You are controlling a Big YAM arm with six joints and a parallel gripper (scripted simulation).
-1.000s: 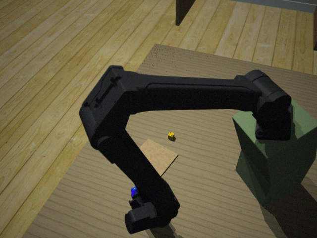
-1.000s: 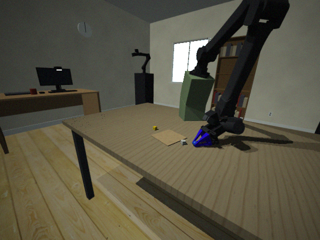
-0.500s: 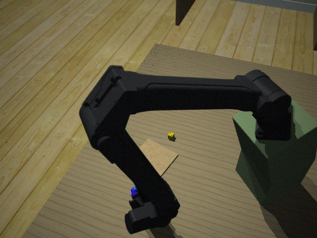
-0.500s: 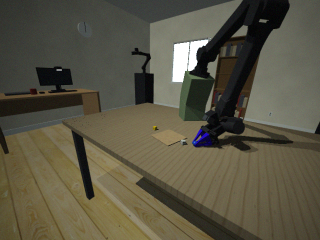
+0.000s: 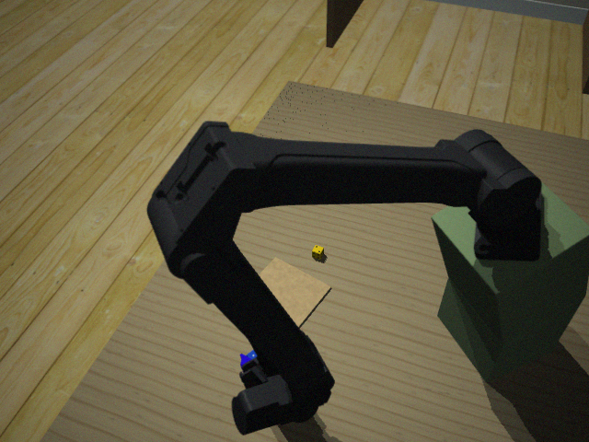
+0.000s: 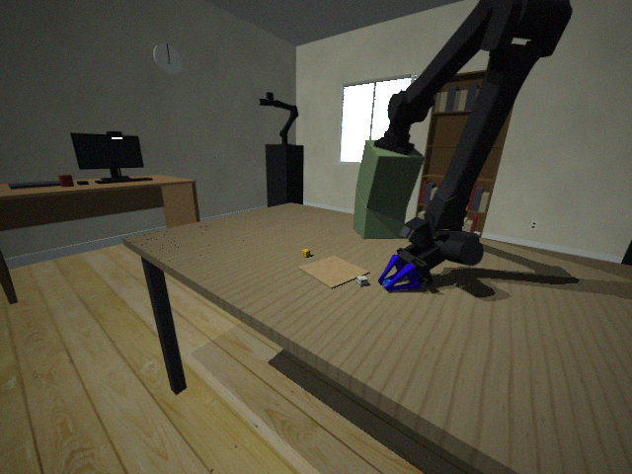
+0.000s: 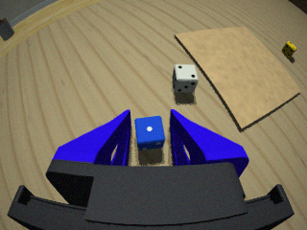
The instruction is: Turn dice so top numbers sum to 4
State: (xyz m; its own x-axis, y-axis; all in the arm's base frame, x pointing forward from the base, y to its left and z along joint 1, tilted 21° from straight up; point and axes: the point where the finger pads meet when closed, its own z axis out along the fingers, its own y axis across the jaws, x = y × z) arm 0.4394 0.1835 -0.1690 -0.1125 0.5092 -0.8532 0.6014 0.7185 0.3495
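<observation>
Right now my hand is 1 cm to the right of the blue die and 1 cm past it. From my hand the other things lie so: tan mat (15 cm to the right, 1 cm below, 1 cm behind); then yellow die (27 cm to the right, 4 cm behind); then white die (5 cm to the right, 2 cm ahead).
</observation>
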